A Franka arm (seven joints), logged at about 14 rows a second.
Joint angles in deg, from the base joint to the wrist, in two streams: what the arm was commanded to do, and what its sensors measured. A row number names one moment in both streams.
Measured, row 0:
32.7 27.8 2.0 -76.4 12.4 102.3 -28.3
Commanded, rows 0 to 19:
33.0 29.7 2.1 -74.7 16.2 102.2 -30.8
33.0 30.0 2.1 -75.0 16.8 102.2 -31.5
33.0 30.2 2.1 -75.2 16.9 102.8 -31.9
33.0 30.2 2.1 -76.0 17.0 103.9 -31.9
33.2 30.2 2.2 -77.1 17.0 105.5 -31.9
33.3 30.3 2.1 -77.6 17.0 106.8 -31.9
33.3 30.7 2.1 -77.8 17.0 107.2 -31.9
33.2 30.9 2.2 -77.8 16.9 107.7 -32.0
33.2 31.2 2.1 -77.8 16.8 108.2 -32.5
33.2 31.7 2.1 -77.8 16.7 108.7 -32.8
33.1 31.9 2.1 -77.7 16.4 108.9 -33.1
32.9 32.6 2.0 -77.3 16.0 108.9 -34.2
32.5 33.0 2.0 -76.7 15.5 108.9 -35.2
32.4 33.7 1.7 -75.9 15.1 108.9 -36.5
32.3 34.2 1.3 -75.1 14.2 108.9 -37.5
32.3 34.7 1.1 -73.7 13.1 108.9 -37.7
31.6 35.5 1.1 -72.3 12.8 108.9 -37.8
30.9 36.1 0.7 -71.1 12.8 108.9 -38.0
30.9 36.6 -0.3 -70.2 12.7 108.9 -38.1
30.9 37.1 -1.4 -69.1 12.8 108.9 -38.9
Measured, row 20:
31.3 34.4 0.0 -73.9 13.5 109.3 -37.0
